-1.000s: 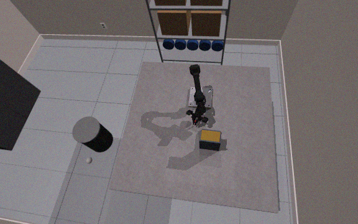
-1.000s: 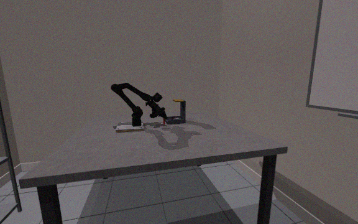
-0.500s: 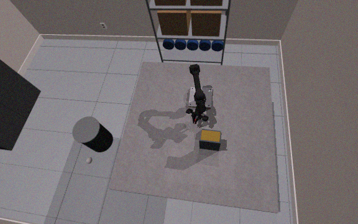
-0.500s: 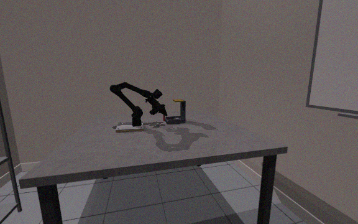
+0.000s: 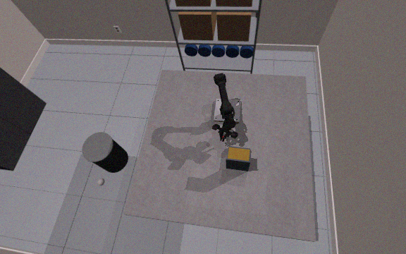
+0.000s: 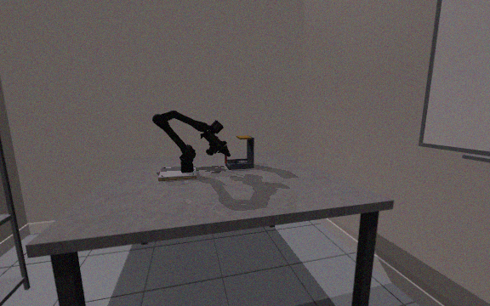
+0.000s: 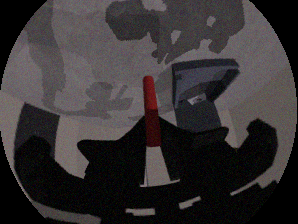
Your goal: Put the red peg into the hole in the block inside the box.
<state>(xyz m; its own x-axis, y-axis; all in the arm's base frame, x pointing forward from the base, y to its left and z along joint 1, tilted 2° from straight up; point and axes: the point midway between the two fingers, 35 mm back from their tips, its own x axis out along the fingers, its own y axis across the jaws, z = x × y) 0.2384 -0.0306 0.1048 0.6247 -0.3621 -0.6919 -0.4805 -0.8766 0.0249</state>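
Now: the dark back wall 190 mm ahead of my gripper tip, 100 mm to the left of it and 10 mm above it. Also, from my gripper tip: red peg 20 mm behind, 10 mm to the left, 10 mm below; yellow roof 140 mm ahead, 110 mm to the left, 100 mm above.
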